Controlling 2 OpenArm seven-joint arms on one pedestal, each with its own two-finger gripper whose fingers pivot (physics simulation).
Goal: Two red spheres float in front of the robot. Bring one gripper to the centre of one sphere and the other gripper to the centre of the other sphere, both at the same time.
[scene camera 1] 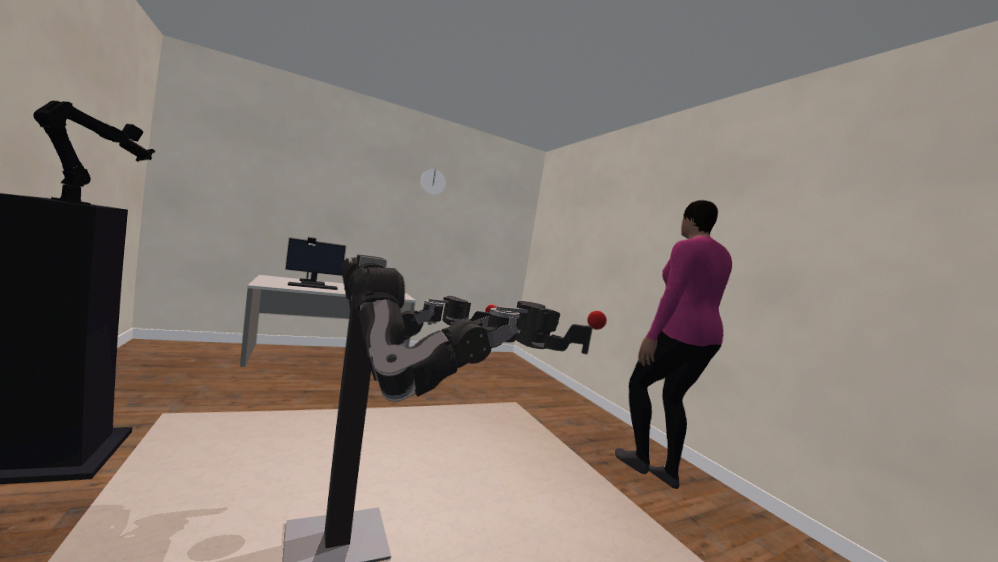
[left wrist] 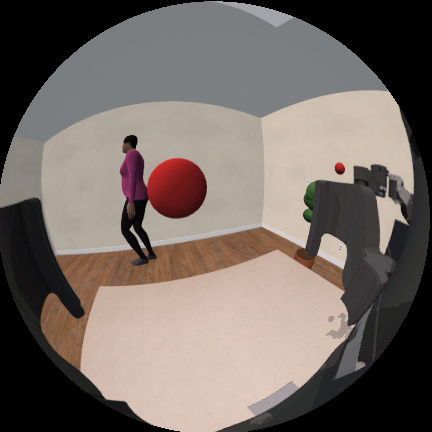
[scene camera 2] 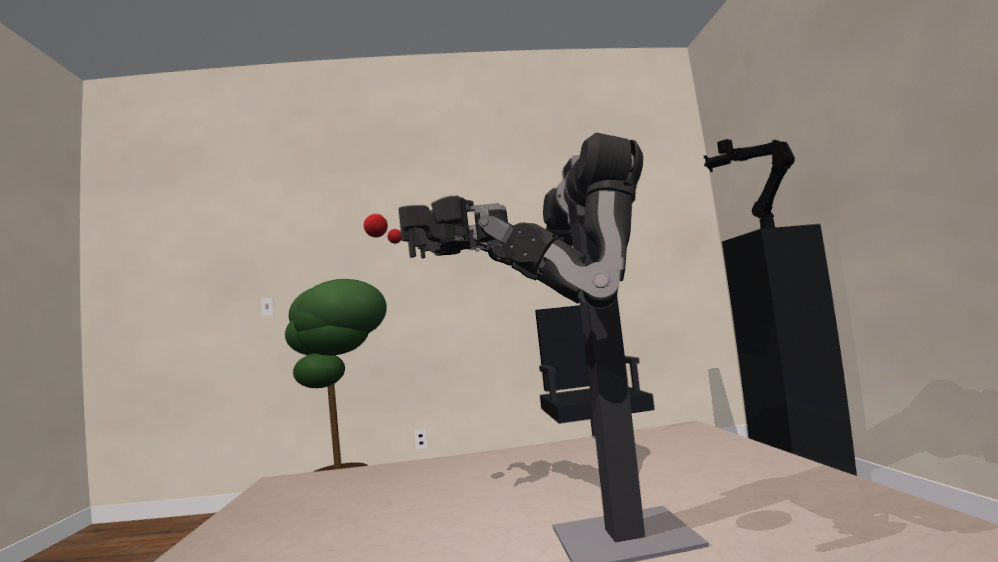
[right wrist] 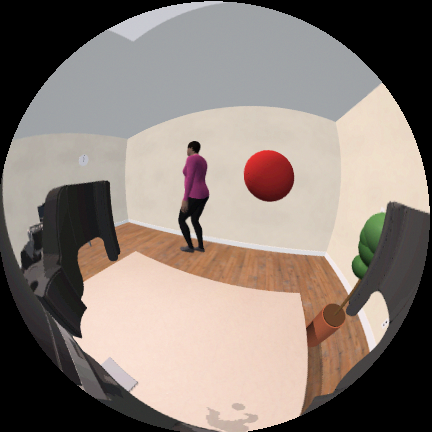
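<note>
One red sphere (scene camera 1: pixel 490 308) (scene camera 2: pixel 375 224) (left wrist: pixel 177 188) floats just ahead of my left gripper (scene camera 1: pixel 480 316) (scene camera 2: pixel 413 233) (left wrist: pixel 195 282), which is open and empty. In the left wrist view it lies left of centre and higher than the fingertips. The other red sphere (scene camera 1: pixel 596 319) (scene camera 2: pixel 394 235) (left wrist: pixel 340 168) (right wrist: pixel 268 176) floats just ahead of my right gripper (scene camera 1: pixel 585 338) (right wrist: pixel 233 285), also open and empty. In the right wrist view it lies right of centre and higher than the fingertips. The near hand hides most of the right gripper in scene camera 2.
A person in a pink top (scene camera 1: pixel 698 293) (left wrist: pixel 132 175) (right wrist: pixel 195 177) stands beyond the spheres. A potted plant (scene camera 2: pixel 338 314) (right wrist: pixel 372 240) stands at the side. A desk (scene camera 1: pixel 268 282) with a monitor (scene camera 1: pixel 315 256) and a black cabinet (scene camera 1: pixel 48 335) (scene camera 2: pixel 782 342) stand farther off.
</note>
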